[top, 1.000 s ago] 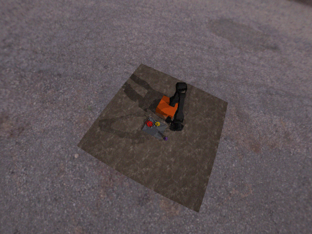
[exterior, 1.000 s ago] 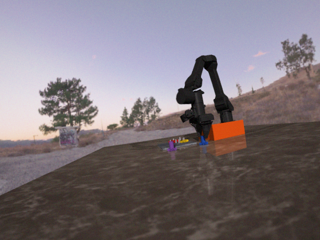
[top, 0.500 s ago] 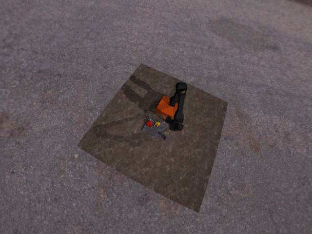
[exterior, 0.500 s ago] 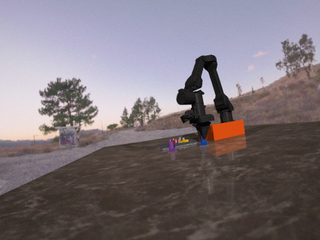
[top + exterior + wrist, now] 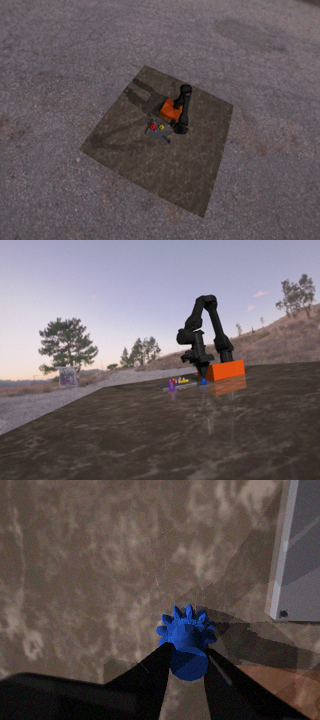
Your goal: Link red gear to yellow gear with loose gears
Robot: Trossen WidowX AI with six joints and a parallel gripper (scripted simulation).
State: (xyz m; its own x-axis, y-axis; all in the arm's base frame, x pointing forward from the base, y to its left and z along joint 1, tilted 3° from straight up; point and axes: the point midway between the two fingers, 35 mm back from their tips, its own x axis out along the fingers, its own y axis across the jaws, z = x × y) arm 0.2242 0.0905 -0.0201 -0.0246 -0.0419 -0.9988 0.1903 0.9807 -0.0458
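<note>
Right now my gripper tip is 4 cm short of the yellow gear, 16 cm to the left of it and 1 cm above it. Also, from my gripper tip: blue gear: 1 cm below; purple gear: 15 cm ahead, 2 cm to the right, 1 cm below.
</note>
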